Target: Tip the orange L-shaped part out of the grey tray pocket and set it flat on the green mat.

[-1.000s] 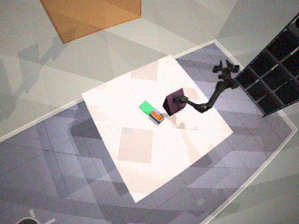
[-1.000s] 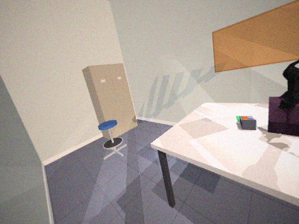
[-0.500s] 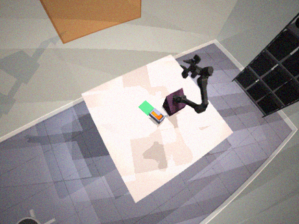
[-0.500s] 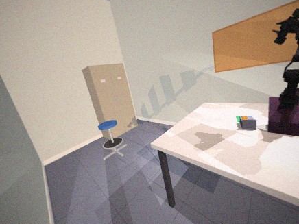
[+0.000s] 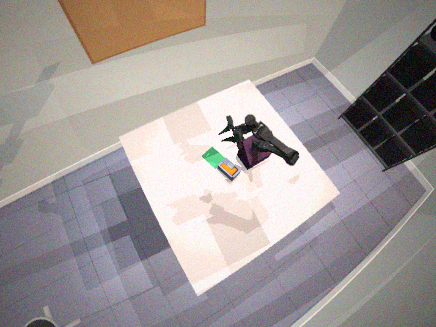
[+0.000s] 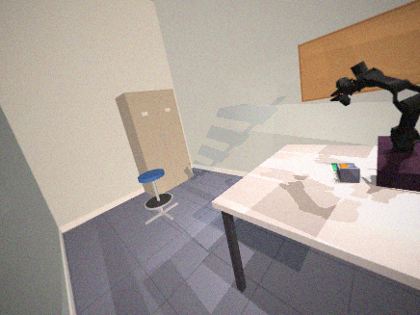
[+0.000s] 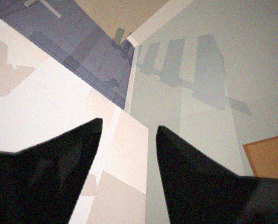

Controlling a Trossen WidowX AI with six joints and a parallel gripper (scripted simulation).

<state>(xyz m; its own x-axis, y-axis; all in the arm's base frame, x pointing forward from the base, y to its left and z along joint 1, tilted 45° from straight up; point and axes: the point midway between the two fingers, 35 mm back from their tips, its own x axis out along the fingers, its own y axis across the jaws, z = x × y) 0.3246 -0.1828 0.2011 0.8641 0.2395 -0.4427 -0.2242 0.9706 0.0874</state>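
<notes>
My gripper tip is now 100 mm past the orange l-shaped part, 60 mm to the right of it and 450 mm above it. Also, from my gripper tip: green mat 30 mm behind, 90 mm to the right, 510 mm below.
</notes>
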